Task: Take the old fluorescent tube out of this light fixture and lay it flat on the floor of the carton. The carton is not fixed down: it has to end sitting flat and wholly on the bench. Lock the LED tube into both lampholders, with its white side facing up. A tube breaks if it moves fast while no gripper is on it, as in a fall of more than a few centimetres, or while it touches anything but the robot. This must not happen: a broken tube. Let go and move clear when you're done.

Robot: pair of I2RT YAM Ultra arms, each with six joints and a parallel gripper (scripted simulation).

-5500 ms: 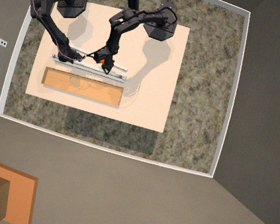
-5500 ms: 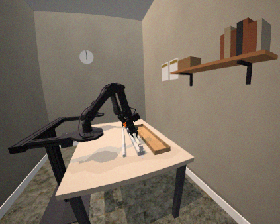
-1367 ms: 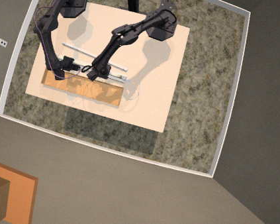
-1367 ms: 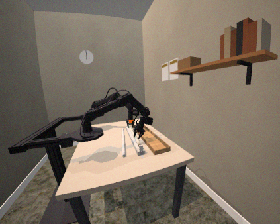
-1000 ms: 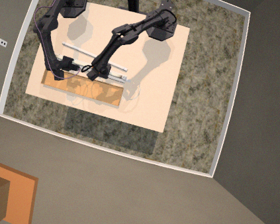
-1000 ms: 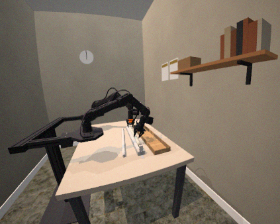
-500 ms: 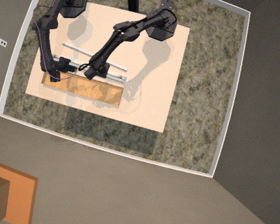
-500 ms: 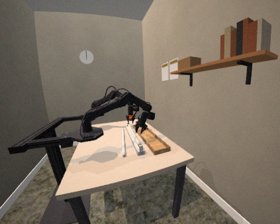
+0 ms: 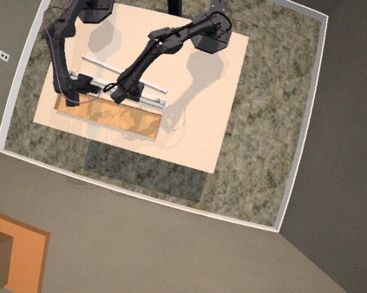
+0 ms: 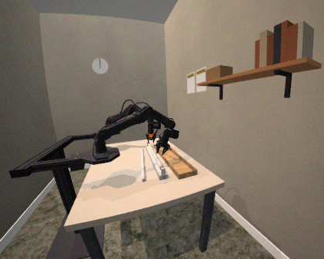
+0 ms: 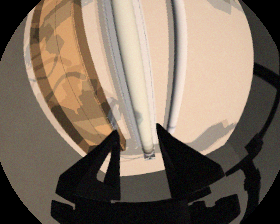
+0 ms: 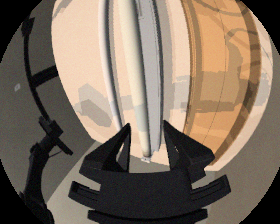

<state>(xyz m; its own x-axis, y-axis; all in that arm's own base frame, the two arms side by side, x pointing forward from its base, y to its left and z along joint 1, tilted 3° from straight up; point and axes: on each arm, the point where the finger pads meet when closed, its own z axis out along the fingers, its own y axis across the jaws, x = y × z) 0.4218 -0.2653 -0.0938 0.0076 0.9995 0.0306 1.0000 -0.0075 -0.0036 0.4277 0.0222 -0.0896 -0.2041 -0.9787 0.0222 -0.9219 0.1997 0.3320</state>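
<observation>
Now: the old fluorescent tube 120 mm to the left of my right hand, 50 mm below it and 20 mm behind it. Also, from my right hand: carton (130 mm ahead, 100 mm to the left, 90 mm below); light fixture (120 mm to the left, 60 mm below, 20 mm behind); LED tube (130 mm behind, 120 mm to the left, 100 mm below).
</observation>
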